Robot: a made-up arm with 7 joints.
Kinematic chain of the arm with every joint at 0, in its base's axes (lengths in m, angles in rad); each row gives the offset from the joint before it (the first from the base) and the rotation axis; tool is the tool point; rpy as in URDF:
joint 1: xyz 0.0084 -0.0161 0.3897 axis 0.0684 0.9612 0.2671
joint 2: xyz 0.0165 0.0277 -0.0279 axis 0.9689 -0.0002 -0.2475
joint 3: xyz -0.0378 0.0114 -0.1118 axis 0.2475 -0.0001 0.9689
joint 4: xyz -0.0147 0.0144 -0.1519 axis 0.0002 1 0
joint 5: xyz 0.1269 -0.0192 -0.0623 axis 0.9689 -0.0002 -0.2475
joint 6: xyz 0.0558 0.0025 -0.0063 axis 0.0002 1 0
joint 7: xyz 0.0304 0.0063 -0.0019 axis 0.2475 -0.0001 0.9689
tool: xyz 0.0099 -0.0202 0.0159 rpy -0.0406 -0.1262 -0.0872
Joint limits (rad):
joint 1: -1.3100..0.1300
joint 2: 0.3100..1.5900
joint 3: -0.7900..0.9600
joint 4: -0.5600..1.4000
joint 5: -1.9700..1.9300
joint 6: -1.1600..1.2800
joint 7: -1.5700..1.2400
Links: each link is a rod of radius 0.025 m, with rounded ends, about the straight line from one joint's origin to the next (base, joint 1, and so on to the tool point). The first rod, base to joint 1, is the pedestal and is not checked.
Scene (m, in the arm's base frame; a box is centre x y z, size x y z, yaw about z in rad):
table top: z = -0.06
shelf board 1: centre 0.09 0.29 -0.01 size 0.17 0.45 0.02 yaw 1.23
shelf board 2: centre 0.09 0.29 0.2 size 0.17 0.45 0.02 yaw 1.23
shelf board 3: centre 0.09 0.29 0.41 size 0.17 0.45 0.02 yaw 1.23
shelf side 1: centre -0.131 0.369 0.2 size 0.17 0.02 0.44 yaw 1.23
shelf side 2: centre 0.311 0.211 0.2 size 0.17 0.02 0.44 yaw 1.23
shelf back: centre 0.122 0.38 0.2 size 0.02 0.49 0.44 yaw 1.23
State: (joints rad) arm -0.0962 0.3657 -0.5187 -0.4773 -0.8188 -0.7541 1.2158
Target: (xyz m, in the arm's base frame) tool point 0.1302 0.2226 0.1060
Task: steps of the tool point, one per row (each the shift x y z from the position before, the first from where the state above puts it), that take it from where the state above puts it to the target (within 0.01 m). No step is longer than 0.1 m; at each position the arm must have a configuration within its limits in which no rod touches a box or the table.
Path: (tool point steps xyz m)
1: -0.0002 0.0665 -0.0284
2: -0.0217 0.0728 -0.0196
3: -0.0427 0.0709 -0.0078

